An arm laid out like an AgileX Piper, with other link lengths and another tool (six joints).
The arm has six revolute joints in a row. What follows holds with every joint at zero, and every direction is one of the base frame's.
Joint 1 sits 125.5 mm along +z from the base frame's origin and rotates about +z.
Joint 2 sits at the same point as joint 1 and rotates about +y.
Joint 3 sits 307.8 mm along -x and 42.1 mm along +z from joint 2 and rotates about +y.
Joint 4 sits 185.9 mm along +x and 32.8 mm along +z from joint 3 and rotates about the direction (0.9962, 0, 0.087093).
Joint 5 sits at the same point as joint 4 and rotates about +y.
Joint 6 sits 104.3 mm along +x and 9.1 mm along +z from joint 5 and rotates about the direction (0.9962, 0, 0.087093).
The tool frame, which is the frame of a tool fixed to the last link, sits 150.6 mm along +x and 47 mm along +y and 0.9 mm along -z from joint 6; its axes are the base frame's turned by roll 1.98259, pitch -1.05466 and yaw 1.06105 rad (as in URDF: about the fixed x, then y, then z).
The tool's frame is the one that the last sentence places.
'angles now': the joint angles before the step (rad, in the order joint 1, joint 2, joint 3, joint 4, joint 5, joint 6). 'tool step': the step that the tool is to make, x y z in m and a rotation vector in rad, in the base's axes. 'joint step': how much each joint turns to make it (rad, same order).
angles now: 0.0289 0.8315 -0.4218 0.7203 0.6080 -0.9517
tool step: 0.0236 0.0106 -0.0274 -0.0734 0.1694 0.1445
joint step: 0.0918 0.3324 -0.0864 0.0184 -0.0389 -0.1150
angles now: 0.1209 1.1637 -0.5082 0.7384 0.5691 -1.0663
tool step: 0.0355 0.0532 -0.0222 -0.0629 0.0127 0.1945
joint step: 0.2901 0.3016 -0.1518 0.0122 -0.1640 -0.0008
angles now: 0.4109 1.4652 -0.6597 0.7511 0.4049 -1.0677
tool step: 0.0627 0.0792 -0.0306 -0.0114 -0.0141 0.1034
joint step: 0.1579 0.3547 -0.3079 0.0247 -0.0745 -0.0002
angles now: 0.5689 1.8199 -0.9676 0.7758 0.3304 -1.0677
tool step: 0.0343 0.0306 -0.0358 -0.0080 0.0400 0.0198
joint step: 0.0066 0.2113 -0.1933 0.0019 0.0282 -0.0005
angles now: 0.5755 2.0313 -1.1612 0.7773 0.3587 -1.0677
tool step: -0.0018 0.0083 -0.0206 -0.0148 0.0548 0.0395
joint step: 0.0020 0.0840 -0.0687 -0.0123 0.0548 -0.0022
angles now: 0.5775 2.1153 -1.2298 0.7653 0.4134 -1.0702
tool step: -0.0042 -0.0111 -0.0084 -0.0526 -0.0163 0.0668
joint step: 0.0000 0.0057 -0.0015 -0.0866 0.0138 0.0019
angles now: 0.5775 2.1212 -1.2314 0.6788 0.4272 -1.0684
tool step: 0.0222 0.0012 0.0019 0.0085 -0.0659 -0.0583
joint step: 0.0000 0.0000 -0.0001 -0.0036 -0.0850 0.0275
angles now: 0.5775 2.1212 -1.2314 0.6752 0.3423 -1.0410
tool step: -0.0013 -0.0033 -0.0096 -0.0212 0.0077 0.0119
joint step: 0.0001 0.0201 -0.0001 -0.0181 -0.0027 0.0002
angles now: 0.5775 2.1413 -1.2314 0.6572 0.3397 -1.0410
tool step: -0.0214 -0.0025 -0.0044 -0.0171 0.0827 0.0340
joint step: 0.0001 0.0084 -0.0089 -0.0305 0.0907 0.0287
